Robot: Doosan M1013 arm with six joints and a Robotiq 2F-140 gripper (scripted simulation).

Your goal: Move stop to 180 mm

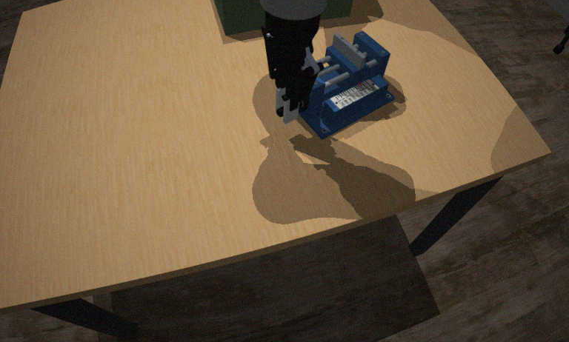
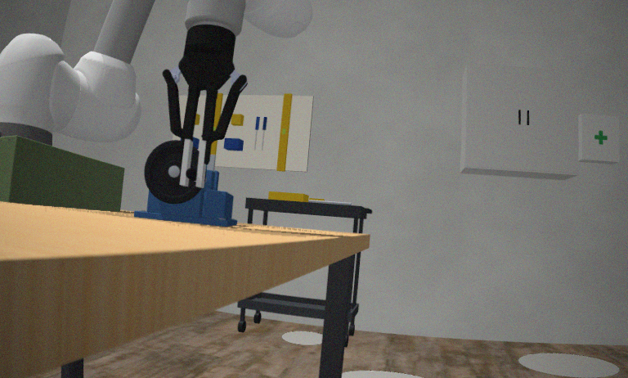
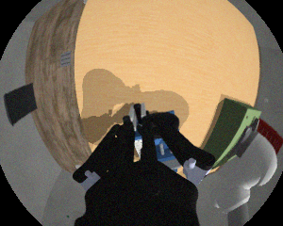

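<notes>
The handwheel lies 10 mm behind my hand, 20 mm to the left of it and 10 mm below it. From my hand the other things lie so: stop plate (60 mm behind, 160 mm to the left).
</notes>
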